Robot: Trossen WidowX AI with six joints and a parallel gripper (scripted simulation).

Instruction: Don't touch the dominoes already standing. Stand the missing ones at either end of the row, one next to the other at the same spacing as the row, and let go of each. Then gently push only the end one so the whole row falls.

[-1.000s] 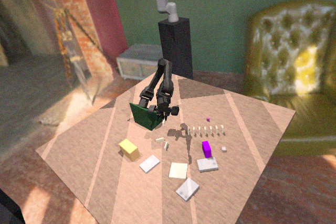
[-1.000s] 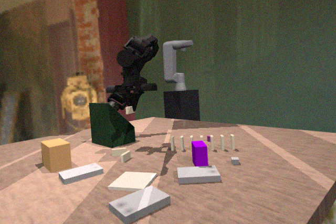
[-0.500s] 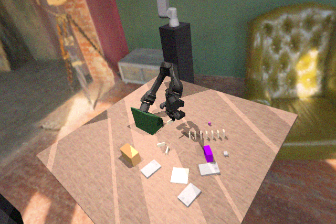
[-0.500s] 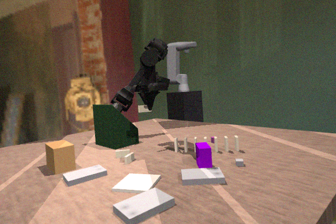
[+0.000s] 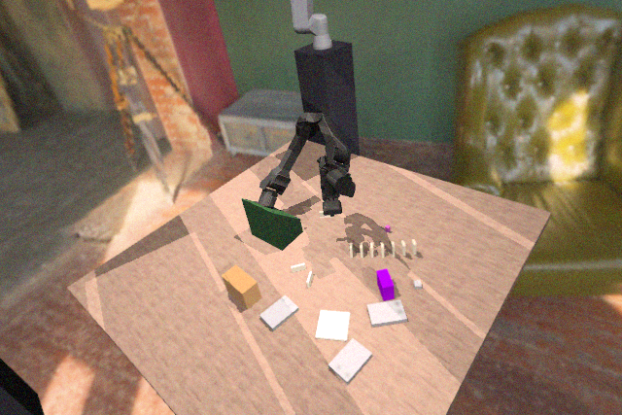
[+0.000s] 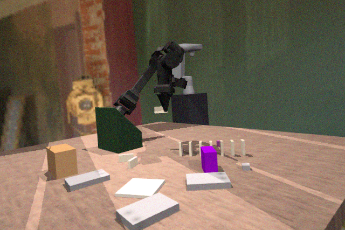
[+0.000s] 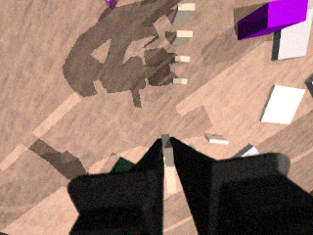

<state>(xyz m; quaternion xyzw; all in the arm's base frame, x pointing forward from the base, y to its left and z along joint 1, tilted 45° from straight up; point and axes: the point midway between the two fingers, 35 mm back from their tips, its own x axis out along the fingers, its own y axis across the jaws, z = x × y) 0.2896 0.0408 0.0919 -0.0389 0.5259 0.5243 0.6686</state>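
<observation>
Now: the tiny purple cube 90 mm ahead of my gripper tip, 190 mm to the left of it and 150 mm below it. From my gripper tip the other things lie so: purple block: 260 mm ahead, 50 mm to the right, 130 mm below; then white slab: 220 mm ahead, 250 mm to the right, 160 mm below; then small grey cube: 320 mm ahead, 40 mm to the left, 160 mm below.
</observation>
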